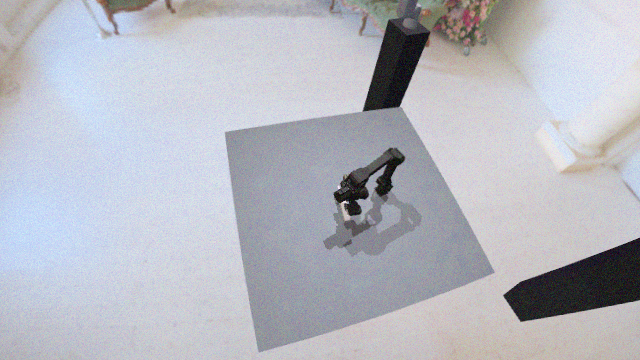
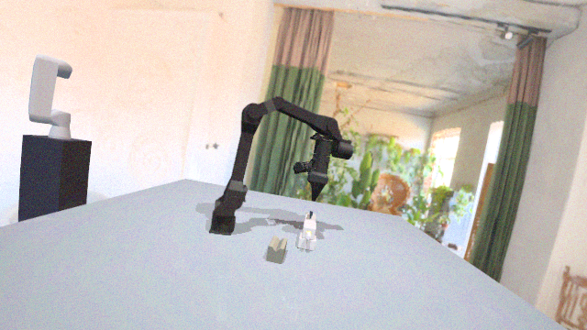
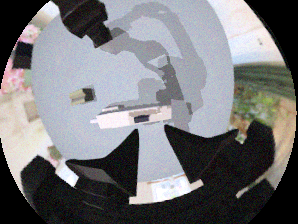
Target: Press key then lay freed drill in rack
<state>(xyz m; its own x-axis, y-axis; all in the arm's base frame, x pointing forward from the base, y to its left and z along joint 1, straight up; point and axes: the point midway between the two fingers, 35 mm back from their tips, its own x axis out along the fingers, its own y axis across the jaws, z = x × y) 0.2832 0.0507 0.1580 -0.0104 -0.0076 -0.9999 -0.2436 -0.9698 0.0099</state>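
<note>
Right now the drill is 2 cm behind my gripper tip, 9 cm to the right of it and 8 cm below it. Round my gripper tip: rack 12 cm behind, 18 cm to the right, 10 cm below; then dark key 1 cm to the right, 7 cm below.
</note>
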